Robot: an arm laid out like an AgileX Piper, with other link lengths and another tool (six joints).
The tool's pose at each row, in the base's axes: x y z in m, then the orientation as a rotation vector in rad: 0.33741, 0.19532, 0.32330, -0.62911, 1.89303, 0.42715; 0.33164, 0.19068, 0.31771, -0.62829, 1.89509, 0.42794; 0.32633, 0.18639, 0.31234, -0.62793, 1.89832, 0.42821; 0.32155, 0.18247, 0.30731, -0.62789, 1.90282, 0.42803; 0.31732, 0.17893, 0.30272, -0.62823, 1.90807, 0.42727; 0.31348, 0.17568, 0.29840, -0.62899, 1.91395, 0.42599; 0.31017, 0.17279, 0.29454, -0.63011, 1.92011, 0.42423; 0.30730, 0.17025, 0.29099, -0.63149, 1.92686, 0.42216; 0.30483, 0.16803, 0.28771, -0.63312, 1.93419, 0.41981; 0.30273, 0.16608, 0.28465, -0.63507, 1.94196, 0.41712; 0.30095, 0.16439, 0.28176, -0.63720, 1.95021, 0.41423; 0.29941, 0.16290, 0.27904, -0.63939, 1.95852, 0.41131
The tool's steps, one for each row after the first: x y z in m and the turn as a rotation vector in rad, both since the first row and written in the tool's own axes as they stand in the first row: 0.00802, -0.00027, -0.00465, -0.00017, 0.00156, 0.00155; 0.01562, -0.00053, -0.00885, -0.00022, 0.00439, 0.00296; 0.02266, -0.00082, -0.01259, -0.00014, 0.00855, 0.00438; 0.02902, -0.00113, -0.01588, 0.00016, 0.01358, 0.00555; 0.03495, -0.00144, -0.01883, 0.00059, 0.01938, 0.00641; 0.04021, -0.00178, -0.02137, 0.00117, 0.02560, 0.00693; 0.04496, -0.00211, -0.02351, 0.00183, 0.03248, 0.00734; 0.04927, -0.00241, -0.02529, 0.00254, 0.04000, 0.00765; 0.05320, -0.00273, -0.02673, 0.00331, 0.04807, 0.00777; 0.05680, -0.00302, -0.02785, 0.00412, 0.05666, 0.00784; 0.06014, -0.00331, -0.02875, 0.00490, 0.06532, 0.00789
